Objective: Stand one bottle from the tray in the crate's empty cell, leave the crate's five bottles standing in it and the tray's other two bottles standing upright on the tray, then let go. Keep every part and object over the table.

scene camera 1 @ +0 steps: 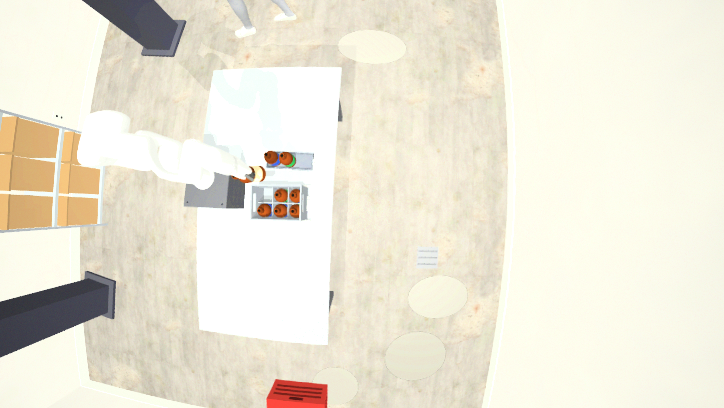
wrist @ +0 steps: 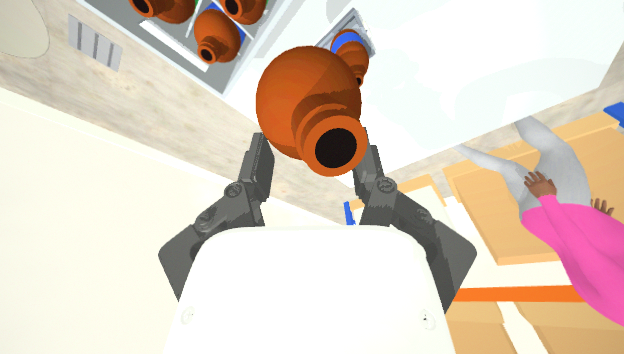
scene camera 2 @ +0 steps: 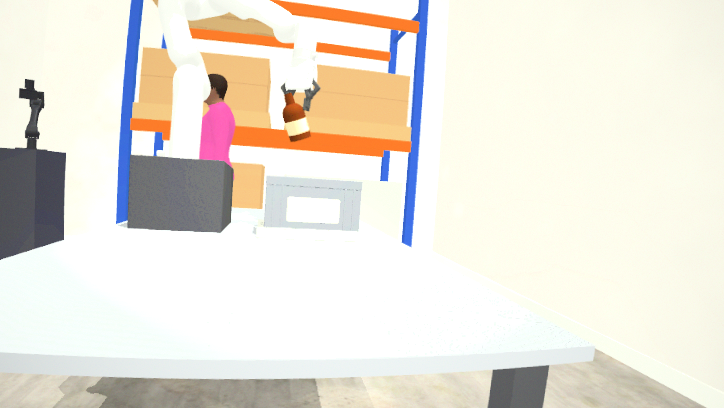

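Seen in the pictures: gripper, fingertip midpoint: [scene camera 2: 297, 110]; arm's base, link origin: [scene camera 1: 204, 177] [scene camera 2: 183, 162].
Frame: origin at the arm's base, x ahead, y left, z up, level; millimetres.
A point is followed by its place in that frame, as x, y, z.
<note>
My gripper [scene camera 1: 250, 175] @(349, 60, 200) [scene camera 2: 298, 101] @(349, 60, 200) [wrist: 310, 143] @(349, 60, 200) is shut on a brown bottle with a cream label [scene camera 1: 258, 173] @(385, 60, 164) [scene camera 2: 296, 126] @(354, 17, 141) [wrist: 300, 90] @(327, 19, 209). The bottle hangs tilted, well above the crate's height in scene view 2, its base leaning right. In scene view 1 it appears left of the gap between crate and tray. The grey crate [scene camera 1: 276, 219] @(437, -144, -38) [scene camera 2: 274, 202] @(324, -169, -97) [wrist: 221, 82] @(535, 37, -54) holds five standing bottles; its upper-left cell [scene camera 1: 268, 193] @(310, -22, -190) is empty. The tray [scene camera 1: 305, 160] @(491, 205, -192) [wrist: 367, 36] @(264, 178, -172) holds a blue-banded bottle [scene camera 1: 271, 157] @(332, 173, -75) [wrist: 353, 54] @(302, 153, -84) and a green-banded bottle [scene camera 1: 287, 158] @(421, 182, -77), both upright.
A dark grey block [scene camera 1: 215, 192] @(90, -66, 5) [scene camera 2: 174, 195] @(37, -158, -97) stands on the table [scene camera 1: 263, 283] @(362, -559, -197) [scene camera 2: 283, 304] @(422, -751, -198), left of the crate. A person in pink [scene camera 2: 217, 131] [wrist: 575, 240] stands behind the table. A storage rack [scene camera 2: 344, 145] with cartons is at the back.
</note>
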